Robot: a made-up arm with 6 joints. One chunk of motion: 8 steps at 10 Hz.
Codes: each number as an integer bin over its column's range. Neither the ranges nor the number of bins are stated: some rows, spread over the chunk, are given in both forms.
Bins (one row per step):
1: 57 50 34 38 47 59
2: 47 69 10 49 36 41
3: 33 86 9 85 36 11
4: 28 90 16 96 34 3
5: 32 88 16 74 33 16
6: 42 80 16 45 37 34
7: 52 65 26 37 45 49
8: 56 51 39 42 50 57
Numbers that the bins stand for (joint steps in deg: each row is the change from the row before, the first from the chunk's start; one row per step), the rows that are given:
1: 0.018 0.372 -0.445 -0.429 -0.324 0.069
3: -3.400 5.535 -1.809 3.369 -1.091 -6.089
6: -2.118 4.675 -1.427 0.136 -1.021 -3.138
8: -0.124 0.515 -0.173 -0.106 -0.115 -0.188
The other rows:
2: -1.406 3.097 -1.755 0.460 -1.091 -2.240
4: -4.112 6.109 -1.427 4.258 -1.230 -7.115
5: -3.542 5.822 -1.427 2.480 -1.300 -5.447
7: -0.694 2.523 -0.882 -0.510 -0.464 -1.214

